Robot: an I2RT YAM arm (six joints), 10 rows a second.
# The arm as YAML. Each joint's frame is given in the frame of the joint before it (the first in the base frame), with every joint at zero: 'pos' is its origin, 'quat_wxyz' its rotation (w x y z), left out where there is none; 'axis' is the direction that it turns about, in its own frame. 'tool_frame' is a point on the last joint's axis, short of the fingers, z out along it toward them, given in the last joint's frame.
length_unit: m
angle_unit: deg
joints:
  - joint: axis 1
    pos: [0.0, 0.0, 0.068]
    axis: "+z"
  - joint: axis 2
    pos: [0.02, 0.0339, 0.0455]
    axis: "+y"
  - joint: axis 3
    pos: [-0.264, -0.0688, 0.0]
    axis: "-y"
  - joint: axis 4
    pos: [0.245, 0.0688, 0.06]
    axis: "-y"
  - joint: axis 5
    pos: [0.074, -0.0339, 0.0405]
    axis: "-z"
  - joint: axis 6
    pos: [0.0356, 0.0, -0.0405]
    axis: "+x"
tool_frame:
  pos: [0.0, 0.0, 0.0]
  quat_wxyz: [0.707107, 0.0, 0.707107, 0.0]
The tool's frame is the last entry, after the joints.
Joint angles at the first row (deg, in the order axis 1, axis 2, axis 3, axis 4, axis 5, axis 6):
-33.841, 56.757, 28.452, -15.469, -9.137, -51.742
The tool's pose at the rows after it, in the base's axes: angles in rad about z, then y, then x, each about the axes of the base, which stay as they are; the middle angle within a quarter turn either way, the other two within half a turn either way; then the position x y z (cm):
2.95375 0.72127 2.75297 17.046 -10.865 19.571
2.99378 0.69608 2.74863 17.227 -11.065 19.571
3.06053 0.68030 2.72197 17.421 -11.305 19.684
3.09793 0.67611 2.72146 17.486 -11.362 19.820
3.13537 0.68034 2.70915 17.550 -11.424 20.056
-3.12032 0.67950 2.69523 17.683 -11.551 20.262
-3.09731 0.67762 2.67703 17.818 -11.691 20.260
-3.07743 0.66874 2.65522 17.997 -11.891 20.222
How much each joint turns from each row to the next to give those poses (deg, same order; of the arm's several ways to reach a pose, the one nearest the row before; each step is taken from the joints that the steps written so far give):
0.002, 1.348, 0.886, -0.274, 1.589, 1.820
0.000, 1.076, 0.801, -0.731, 1.060, 2.009
0.002, 0.748, 0.598, 0.215, 1.486, 2.862
-0.001, 0.192, 0.463, -0.440, 0.172, 2.109
0.000, -0.092, 0.343, 0.109, 0.259, 1.747
-0.001, 0.260, 0.489, 0.143, 0.498, 1.101
0.002, 0.419, 0.048, 0.830, 0.681, 0.696
-0.001, 0.701, 0.158, 0.825, 1.064, 0.373

